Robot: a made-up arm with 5 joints.
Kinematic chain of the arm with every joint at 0, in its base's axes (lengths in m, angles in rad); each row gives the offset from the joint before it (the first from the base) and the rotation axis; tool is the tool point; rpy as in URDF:
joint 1: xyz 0.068 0 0.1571 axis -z
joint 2: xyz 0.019 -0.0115 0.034 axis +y
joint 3: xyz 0.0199 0 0.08 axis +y
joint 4: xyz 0.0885 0 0.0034 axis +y
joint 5: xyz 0.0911 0.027 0 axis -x
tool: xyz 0 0 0 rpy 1.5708 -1.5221 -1.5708
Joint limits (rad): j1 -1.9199..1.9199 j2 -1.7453..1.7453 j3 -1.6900..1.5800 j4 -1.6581..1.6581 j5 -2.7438..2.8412
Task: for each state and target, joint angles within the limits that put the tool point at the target. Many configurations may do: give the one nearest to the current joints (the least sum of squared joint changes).
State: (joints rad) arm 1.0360 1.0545 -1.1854 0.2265 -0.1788
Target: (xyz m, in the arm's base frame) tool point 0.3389 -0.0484 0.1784
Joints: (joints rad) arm 0.2332 1.1323 -1.0997 0.2932 -0.1788
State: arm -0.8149 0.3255 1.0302 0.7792 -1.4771
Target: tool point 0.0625 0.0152 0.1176
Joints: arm -0.6349 0.3156 1.1373 1.0282 -1.4771
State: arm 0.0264 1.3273 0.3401 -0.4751 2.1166
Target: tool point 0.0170 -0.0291 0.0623
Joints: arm -0.7857 1.7346 0.9468 -0.1712 2.1166
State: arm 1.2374 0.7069 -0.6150 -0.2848 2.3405
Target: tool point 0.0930 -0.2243 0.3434
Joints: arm 1.5285 0.4580 -0.7774 -0.3755 2.3405
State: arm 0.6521 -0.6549 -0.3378 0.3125 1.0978
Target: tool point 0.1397 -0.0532 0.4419
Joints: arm 0.8128 -0.1586 -1.0224 -0.0375 1.0978
